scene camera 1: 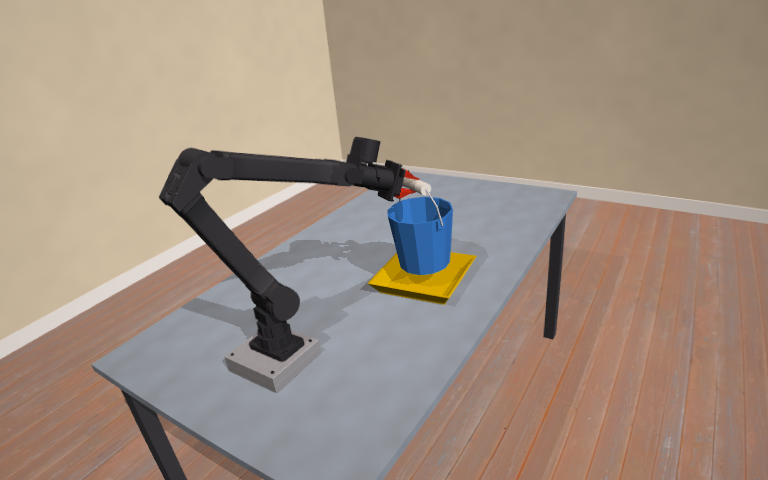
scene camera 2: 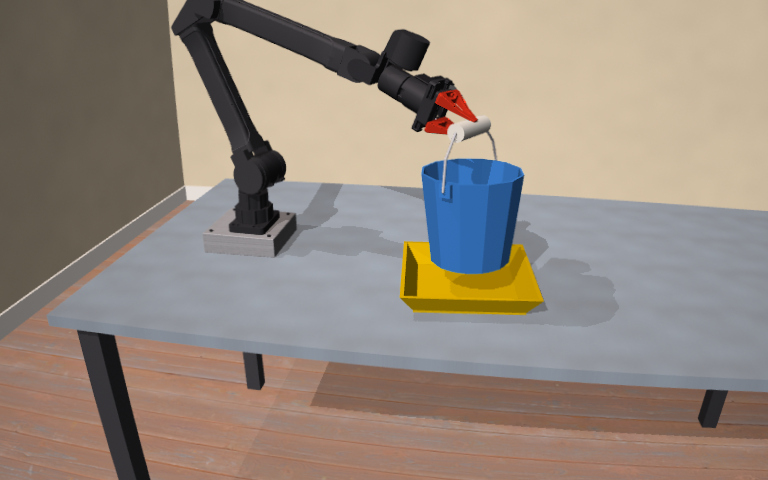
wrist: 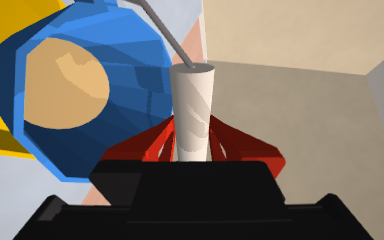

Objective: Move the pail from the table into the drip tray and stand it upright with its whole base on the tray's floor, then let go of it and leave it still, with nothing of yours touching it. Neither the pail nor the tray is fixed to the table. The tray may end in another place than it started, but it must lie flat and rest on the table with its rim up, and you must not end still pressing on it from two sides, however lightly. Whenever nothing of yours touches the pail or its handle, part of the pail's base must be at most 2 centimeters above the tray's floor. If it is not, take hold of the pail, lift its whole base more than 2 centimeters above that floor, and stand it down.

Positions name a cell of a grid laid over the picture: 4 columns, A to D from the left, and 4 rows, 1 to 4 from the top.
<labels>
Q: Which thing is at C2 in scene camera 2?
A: A blue pail.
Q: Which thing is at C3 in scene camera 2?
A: A yellow drip tray.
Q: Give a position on a blue pail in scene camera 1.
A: C3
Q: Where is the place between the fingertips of the gripper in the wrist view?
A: B3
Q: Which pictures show the gripper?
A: Scene camera 1, scene camera 2 and the wrist view: all of them.
</labels>
